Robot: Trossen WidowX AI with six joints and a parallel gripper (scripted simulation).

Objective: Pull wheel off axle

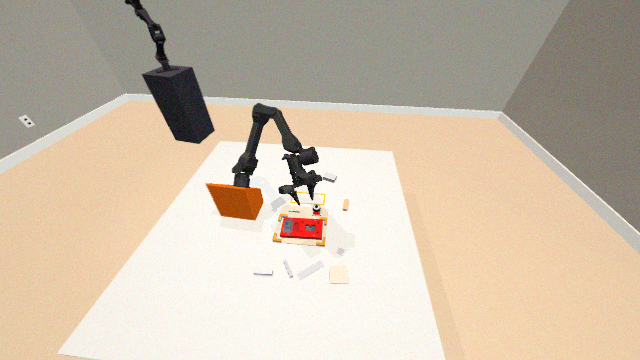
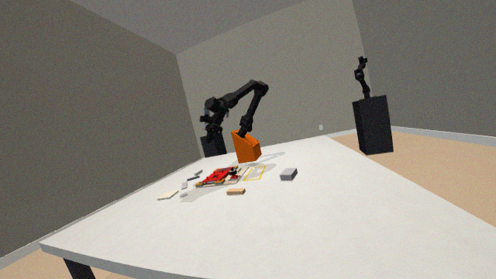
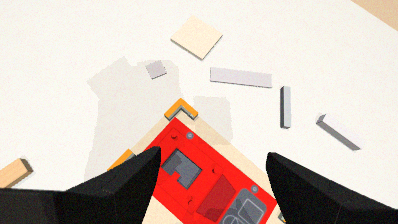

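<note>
My gripper tip is now 17 cm above the wheel, 12 cm to the right of it and 1 cm short of it. From my gripper tip the other things lie so: grey block: 40 cm to the left, 20 cm below, 3 cm ahead; then black axle: 18 cm below, 13 cm to the left, 1 cm ahead; then wooden block: 21 cm to the left, 20 cm below, 16 cm ahead.
</note>
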